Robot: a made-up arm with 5 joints.
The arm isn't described. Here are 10 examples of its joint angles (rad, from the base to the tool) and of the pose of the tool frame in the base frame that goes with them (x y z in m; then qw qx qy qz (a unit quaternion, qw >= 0)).
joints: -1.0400 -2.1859 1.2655 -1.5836 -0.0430
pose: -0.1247 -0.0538 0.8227 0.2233 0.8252 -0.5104 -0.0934
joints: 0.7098 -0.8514 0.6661 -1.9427 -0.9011
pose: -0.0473 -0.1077 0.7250 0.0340 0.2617 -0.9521 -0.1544
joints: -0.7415 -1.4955 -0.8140 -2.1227 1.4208
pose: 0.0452 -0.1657 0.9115 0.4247 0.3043 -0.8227 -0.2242
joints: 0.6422 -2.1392 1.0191 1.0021 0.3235
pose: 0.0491 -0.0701 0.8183 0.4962 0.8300 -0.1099 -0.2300
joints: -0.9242 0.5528 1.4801 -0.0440 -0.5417
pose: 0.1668 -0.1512 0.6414 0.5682 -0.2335 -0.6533 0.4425
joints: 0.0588 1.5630 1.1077 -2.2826 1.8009
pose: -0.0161 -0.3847 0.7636 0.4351 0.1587 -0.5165 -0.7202
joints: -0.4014 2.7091 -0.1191 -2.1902 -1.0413
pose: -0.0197 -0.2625 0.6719 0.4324 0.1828 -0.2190 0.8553
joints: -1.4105 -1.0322 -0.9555 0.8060 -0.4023
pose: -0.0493 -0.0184 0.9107 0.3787 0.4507 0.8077 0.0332
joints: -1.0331 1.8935 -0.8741 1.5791 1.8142
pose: -0.0662 -0.0943 0.5690 0.6854 0.2226 0.5102 0.4695
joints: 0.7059 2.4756 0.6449 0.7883 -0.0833
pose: -0.1597 -0.3588 0.8496 0.3026 -0.9447 0.0684 -0.1066
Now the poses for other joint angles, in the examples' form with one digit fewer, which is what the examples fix.
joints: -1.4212 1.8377 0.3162 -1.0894 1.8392
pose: 0.173 -0.114 0.674 0.394 0.602 -0.181 -0.671
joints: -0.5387 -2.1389 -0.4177 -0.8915 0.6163
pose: 0.059 -0.258 0.862 0.021 0.777 -0.360 -0.515
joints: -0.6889 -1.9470 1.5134 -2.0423 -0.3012
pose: -0.139 -0.044 0.742 0.041 0.687 -0.725 0.007
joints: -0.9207 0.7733 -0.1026 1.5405 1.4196
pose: -0.086 -0.068 0.576 0.739 0.276 0.481 0.382
